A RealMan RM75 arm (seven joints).
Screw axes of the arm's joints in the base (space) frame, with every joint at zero. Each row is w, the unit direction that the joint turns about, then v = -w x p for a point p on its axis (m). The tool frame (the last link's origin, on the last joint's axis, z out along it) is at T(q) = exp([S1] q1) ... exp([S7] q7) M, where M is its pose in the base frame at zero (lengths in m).
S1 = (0, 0, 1, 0.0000, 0.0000, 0.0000)
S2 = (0, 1, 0, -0.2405, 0.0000, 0.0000)
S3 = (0, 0, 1, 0.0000, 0.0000, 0.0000)
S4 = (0, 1, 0, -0.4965, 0.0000, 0.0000)
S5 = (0, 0, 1, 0.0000, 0.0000, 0.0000)
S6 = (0, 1, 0, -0.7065, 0.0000, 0.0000)
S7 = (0, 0, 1, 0.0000, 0.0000, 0.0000)
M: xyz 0.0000 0.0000 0.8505 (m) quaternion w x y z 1 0 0 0
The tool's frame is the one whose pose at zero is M.
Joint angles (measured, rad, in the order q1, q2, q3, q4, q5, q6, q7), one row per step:
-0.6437 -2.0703 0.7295 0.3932 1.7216 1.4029 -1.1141
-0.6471 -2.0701 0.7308 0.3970 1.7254 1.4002 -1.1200
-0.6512 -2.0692 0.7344 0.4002 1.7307 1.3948 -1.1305
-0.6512 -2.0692 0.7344 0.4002 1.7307 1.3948 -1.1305
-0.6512 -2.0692 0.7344 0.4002 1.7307 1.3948 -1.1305
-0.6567 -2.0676 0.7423 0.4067 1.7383 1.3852 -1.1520
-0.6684 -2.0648 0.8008 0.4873 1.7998 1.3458 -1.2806
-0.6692 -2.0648 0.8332 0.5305 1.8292 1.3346 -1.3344
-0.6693 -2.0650 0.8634 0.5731 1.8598 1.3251 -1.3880
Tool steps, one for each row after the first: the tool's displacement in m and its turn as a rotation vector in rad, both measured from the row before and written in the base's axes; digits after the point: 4 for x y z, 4 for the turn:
0.0010 0.0012 0.0002 -0.0022 0.0041 -0.0009
0.0008 0.0014 -0.0001 -0.0057 0.0062 0.0026
0.0000 0.0000 0.0000 0.0000 0.0000 0.0000
0.0000 0.0000 0.0000 0.0000 0.0000 0.0000
0.0009 0.0022 0.0000 -0.0107 0.0096 0.0078
0.0043 0.0089 0.0023 -0.0549 0.0784 0.0256
0.0023 0.0025 0.0010 -0.0225 0.0403 0.0027
0.0023 0.0022 0.0011 -0.0201 0.0393 0.0044

